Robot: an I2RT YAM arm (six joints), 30 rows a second.
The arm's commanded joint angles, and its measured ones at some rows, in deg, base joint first. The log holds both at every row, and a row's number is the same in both.
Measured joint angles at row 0:
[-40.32, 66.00, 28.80, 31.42, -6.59, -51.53]
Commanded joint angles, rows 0 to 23:
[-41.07, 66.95, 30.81, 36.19, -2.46, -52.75]
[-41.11, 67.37, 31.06, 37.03, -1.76, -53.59]
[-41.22, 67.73, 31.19, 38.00, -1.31, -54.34]
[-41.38, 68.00, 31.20, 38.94, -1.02, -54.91]
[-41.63, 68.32, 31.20, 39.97, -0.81, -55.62]
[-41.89, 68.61, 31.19, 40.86, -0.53, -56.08]
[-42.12, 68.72, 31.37, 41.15, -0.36, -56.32]
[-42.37, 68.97, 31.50, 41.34, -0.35, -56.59]
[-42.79, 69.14, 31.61, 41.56, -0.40, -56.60]
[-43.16, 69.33, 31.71, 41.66, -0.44, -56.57]
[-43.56, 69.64, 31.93, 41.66, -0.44, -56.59]
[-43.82, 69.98, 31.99, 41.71, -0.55, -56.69]
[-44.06, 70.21, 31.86, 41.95, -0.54, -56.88]
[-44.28, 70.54, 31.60, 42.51, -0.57, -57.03]
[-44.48, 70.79, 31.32, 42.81, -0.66, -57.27]
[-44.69, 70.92, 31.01, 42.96, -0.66, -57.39]
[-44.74, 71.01, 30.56, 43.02, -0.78, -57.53]
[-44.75, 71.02, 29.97, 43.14, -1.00, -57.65]
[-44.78, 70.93, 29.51, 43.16, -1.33, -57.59]
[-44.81, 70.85, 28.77, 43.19, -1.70, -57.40]
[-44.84, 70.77, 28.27, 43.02, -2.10, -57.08]
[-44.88, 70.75, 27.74, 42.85, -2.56, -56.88]
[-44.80, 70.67, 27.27, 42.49, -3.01, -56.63]
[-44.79, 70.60, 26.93, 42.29, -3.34, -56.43]
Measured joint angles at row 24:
[-43.81, 70.94, 28.29, 40.64, -5.08, -56.42]
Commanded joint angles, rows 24 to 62:
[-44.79, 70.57, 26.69, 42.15, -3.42, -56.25]
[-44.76, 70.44, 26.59, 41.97, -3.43, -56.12]
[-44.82, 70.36, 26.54, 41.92, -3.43, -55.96]
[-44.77, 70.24, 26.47, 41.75, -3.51, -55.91]
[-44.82, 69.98, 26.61, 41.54, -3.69, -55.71]
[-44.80, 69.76, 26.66, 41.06, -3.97, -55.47]
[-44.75, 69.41, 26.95, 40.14, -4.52, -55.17]
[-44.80, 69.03, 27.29, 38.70, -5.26, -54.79]
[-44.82, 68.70, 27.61, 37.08, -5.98, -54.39]
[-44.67, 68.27, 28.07, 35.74, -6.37, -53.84]
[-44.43, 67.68, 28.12, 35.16, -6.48, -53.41]
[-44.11, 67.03, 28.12, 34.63, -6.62, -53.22]
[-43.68, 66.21, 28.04, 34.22, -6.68, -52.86]
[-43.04, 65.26, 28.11, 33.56, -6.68, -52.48]
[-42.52, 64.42, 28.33, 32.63, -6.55, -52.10]
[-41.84, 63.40, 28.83, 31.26, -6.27, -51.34]
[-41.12, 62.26, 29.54, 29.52, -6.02, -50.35]
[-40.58, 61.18, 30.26, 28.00, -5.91, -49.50]
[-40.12, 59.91, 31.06, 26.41, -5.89, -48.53]
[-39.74, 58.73, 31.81, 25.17, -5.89, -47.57]
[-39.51, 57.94, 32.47, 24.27, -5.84, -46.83]
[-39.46, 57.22, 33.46, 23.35, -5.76, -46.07]
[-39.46, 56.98, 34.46, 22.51, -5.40, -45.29]
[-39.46, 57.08, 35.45, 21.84, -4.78, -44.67]
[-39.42, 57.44, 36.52, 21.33, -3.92, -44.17]
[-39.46, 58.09, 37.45, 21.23, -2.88, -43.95]
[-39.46, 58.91, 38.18, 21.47, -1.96, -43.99]
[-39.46, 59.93, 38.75, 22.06, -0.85, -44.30]
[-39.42, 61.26, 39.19, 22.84, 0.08, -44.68]
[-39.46, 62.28, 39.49, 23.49, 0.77, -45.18]
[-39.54, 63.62, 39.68, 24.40, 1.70, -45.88]
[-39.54, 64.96, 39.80, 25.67, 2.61, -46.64]
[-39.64, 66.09, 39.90, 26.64, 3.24, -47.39]
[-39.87, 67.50, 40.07, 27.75, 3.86, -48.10]
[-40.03, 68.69, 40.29, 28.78, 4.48, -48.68]
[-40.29, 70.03, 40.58, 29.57, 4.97, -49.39]
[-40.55, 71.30, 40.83, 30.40, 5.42, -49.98]
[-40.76, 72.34, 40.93, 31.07, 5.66, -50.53]
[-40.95, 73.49, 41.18, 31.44, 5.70, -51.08]
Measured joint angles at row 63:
[-40.32, 71.83, 39.16, 27.59, 3.49, -49.17]
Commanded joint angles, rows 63 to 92:
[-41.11, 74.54, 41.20, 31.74, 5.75, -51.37]
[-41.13, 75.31, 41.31, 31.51, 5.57, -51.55]
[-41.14, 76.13, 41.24, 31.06, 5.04, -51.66]
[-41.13, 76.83, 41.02, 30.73, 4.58, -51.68]
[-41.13, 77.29, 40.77, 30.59, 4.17, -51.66]
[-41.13, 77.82, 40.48, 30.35, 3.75, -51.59]
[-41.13, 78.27, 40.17, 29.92, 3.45, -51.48]
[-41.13, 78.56, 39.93, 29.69, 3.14, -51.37]
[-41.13, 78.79, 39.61, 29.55, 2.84, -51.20]
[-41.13, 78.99, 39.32, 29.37, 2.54, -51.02]
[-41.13, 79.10, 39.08, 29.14, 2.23, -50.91]
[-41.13, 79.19, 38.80, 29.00, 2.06, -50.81]
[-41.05, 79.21, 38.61, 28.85, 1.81, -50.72]
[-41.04, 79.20, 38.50, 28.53, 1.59, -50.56]
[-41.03, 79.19, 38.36, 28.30, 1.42, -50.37]
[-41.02, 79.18, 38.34, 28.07, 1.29, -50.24]
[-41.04, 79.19, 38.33, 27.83, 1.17, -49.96]
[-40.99, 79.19, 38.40, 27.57, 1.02, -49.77]
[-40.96, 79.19, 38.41, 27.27, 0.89, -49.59]
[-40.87, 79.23, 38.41, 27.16, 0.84, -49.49]
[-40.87, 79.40, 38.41, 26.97, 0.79, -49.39]
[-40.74, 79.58, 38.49, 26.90, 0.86, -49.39]
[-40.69, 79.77, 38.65, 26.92, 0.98, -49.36]
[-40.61, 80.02, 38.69, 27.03, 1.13, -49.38]
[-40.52, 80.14, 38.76, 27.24, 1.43, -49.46]
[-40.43, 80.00, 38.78, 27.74, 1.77, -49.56]
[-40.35, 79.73, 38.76, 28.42, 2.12, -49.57]
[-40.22, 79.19, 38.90, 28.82, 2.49, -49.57]
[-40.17, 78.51, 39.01, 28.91, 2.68, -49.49]
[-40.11, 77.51, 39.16, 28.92, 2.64, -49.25]
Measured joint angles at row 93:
[-40.53, 79.66, 39.20, 28.18, 2.15, -50.50]
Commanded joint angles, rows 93 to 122:
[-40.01, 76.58, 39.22, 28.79, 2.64, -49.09]
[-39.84, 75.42, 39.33, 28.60, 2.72, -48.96]
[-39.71, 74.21, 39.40, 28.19, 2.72, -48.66]
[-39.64, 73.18, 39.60, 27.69, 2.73, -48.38]
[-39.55, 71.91, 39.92, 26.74, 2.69, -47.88]
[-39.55, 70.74, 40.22, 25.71, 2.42, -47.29]
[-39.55, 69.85, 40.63, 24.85, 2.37, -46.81]
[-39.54, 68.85, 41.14, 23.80, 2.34, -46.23]
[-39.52, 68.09, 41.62, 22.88, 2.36, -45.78]
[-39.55, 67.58, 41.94, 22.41, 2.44, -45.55]
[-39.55, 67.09, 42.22, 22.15, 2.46, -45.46]
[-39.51, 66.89, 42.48, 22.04, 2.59, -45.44]
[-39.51, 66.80, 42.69, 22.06, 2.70, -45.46]
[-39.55, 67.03, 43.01, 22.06, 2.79, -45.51]
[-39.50, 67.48, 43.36, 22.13, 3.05, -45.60]
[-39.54, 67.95, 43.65, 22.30, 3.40, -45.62]
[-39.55, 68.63, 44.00, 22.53, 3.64, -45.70]
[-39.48, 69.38, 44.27, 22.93, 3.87, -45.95]
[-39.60, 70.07, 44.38, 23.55, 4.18, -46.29]
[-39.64, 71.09, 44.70, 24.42, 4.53, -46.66]
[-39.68, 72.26, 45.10, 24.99, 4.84, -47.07]
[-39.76, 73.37, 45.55, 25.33, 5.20, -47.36]
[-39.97, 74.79, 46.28, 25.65, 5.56, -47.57]
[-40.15, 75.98, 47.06, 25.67, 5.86, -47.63]
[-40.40, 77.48, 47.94, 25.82, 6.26, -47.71]
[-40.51, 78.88, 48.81, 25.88, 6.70, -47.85]
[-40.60, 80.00, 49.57, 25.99, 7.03, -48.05]
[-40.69, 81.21, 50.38, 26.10, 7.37, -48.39]
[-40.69, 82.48, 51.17, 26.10, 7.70, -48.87]
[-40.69, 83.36, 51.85, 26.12, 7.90, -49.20]
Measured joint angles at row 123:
[-40.32, 81.67, 49.15, 24.14, 6.28, -48.23]
